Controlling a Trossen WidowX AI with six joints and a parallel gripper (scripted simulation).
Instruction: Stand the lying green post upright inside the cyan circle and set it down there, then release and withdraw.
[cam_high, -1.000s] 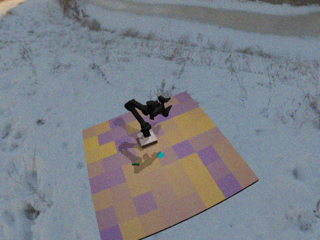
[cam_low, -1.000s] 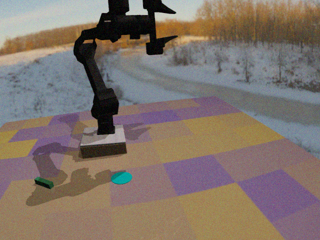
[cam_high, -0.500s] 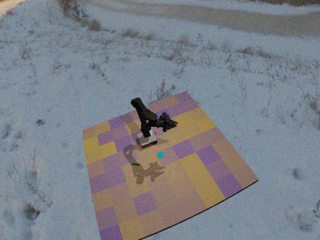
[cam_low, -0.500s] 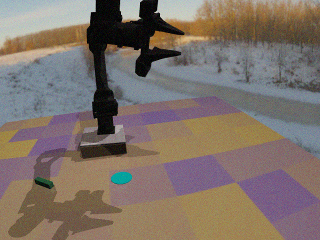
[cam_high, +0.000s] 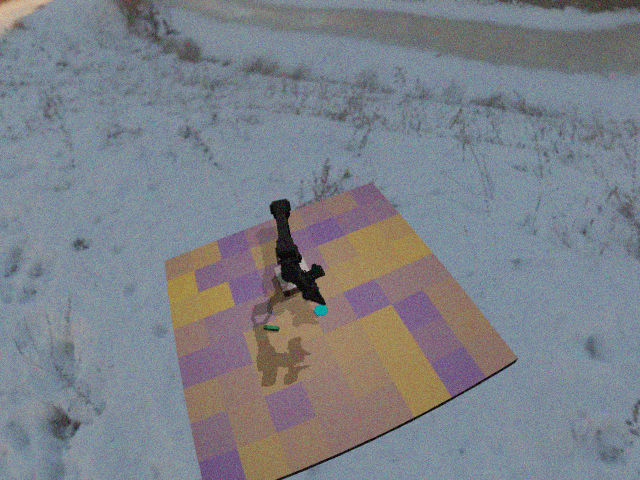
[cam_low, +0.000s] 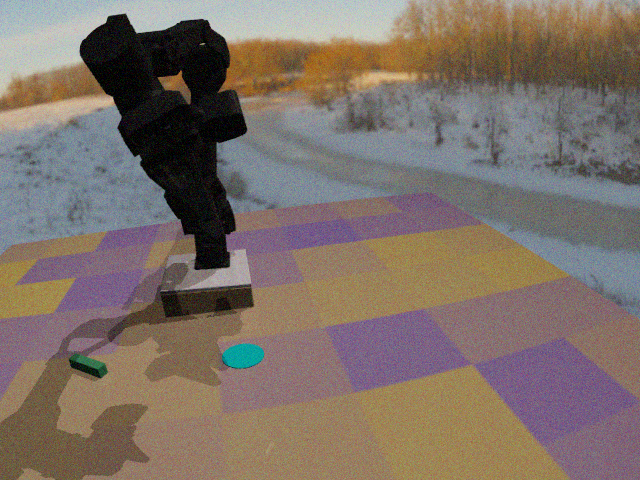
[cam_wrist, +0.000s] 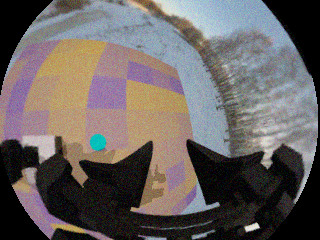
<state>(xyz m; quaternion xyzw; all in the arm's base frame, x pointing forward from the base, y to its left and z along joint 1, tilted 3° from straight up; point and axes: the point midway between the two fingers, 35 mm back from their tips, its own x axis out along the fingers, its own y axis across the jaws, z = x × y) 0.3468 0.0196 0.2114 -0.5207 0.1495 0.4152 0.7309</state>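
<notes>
Right now the green post is 130 mm behind my gripper tip, 230 mm to the right of it and 220 mm below it. Also, from my gripper tip: cyan circle 130 mm behind, 230 mm below.
</notes>
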